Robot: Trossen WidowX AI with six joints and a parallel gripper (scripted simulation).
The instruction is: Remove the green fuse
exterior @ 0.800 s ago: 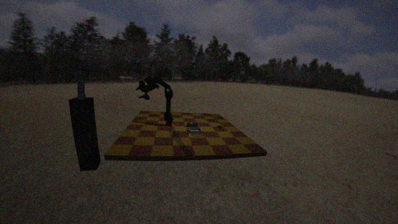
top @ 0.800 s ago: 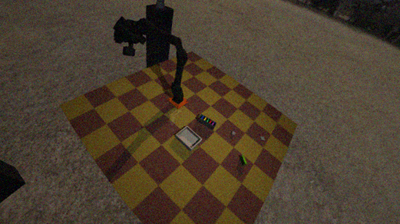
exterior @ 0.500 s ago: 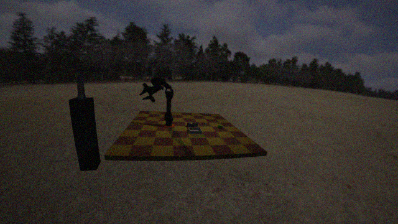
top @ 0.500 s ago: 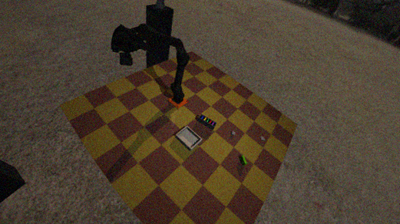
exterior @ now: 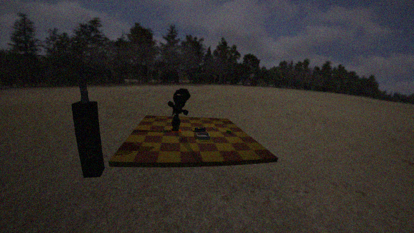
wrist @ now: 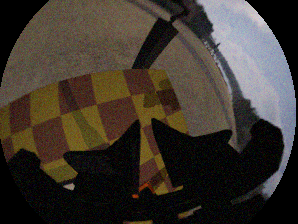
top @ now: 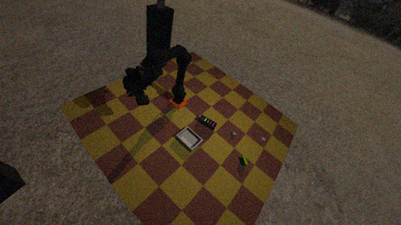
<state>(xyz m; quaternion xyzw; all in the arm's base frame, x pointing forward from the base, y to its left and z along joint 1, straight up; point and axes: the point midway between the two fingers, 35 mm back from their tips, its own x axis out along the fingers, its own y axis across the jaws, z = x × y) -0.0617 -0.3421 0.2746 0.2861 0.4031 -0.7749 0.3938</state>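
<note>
My gripper tip is 36 cm short of the green fuse, 32 cm to the right of it and 23 cm above it. From my gripper tip the other things lie so: white tray (33 cm ahead, 25 cm below, 14 cm to the left).
</note>
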